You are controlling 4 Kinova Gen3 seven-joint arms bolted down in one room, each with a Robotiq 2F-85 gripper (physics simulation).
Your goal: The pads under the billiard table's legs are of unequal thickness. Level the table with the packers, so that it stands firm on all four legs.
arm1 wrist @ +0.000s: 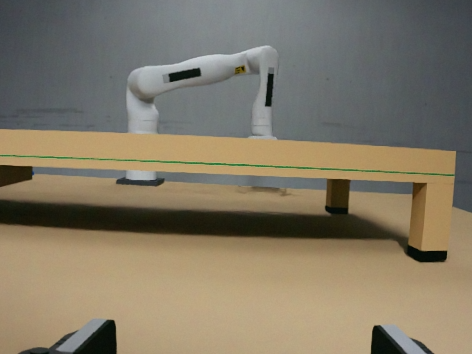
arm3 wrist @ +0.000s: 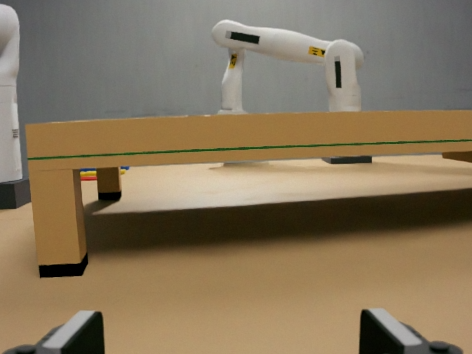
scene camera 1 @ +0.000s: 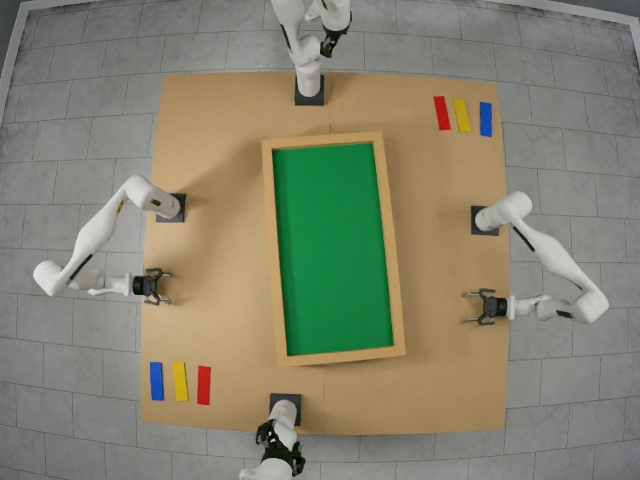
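Observation:
The billiard table has a wooden frame and green bed. In arm1's view, its near right leg has a black pad. In arm3's view, its near left leg has a black pad. Arm1's gripper and arm3's gripper are open and empty, facing the table's side low down. Flat packers lie in two corners: red, yellow and blue at upper right; blue, yellow and red at lower left.
In the scene view, the left arm's gripper and the right arm's gripper are open, apart from the table. The top arm and bottom arm are folded back. Four dark bases stand around the table.

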